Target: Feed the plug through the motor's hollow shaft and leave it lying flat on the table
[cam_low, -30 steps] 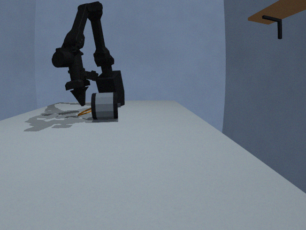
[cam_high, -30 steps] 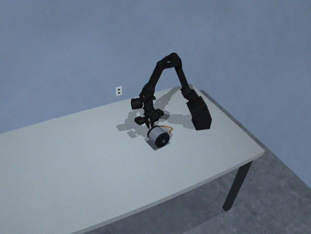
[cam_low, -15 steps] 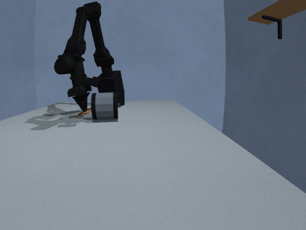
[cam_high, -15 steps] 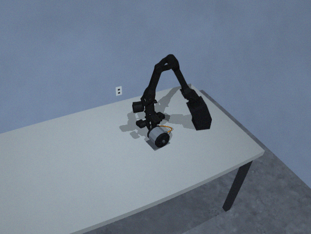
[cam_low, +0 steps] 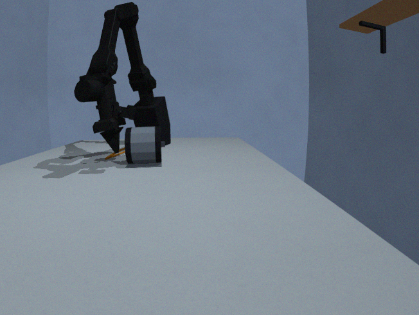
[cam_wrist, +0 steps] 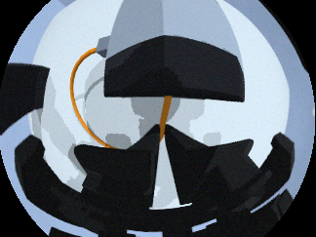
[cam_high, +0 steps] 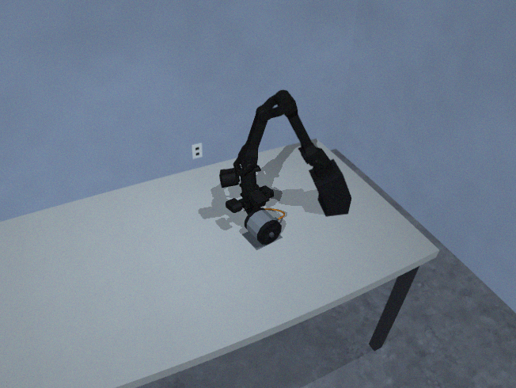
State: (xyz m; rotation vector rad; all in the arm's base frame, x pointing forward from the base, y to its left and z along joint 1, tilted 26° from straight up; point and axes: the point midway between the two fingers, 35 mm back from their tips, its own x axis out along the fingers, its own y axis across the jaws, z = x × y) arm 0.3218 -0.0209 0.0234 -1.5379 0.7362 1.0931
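The plug lies 2 cm behind my hand, 13 cm to the left of it and 1 cm below it.
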